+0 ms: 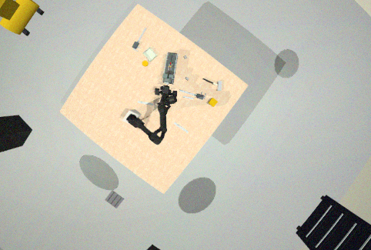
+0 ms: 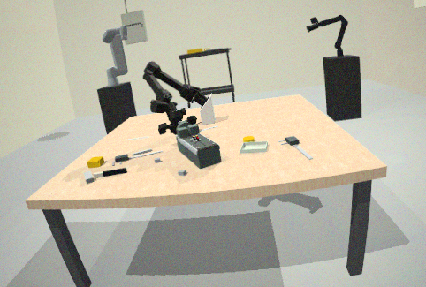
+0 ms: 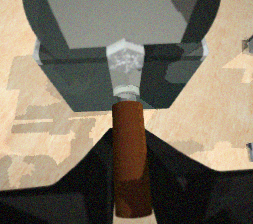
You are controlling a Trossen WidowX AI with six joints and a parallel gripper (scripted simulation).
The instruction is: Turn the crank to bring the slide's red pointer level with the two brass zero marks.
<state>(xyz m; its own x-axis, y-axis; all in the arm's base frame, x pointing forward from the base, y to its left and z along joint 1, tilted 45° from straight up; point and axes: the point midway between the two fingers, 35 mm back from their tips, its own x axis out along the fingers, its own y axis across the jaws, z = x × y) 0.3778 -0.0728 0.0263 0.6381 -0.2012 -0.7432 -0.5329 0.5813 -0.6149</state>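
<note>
Now: the brown crank handle 1 cm behind my gripper tip, 1 cm to the right of it and 3 cm above it. Round my gripper tip: crank (4 cm above); then red pointer (17 cm ahead, 10 cm to the left, 5 cm above); then yellow disc (3 cm ahead, 29 cm to the left, 2 cm below).
</note>
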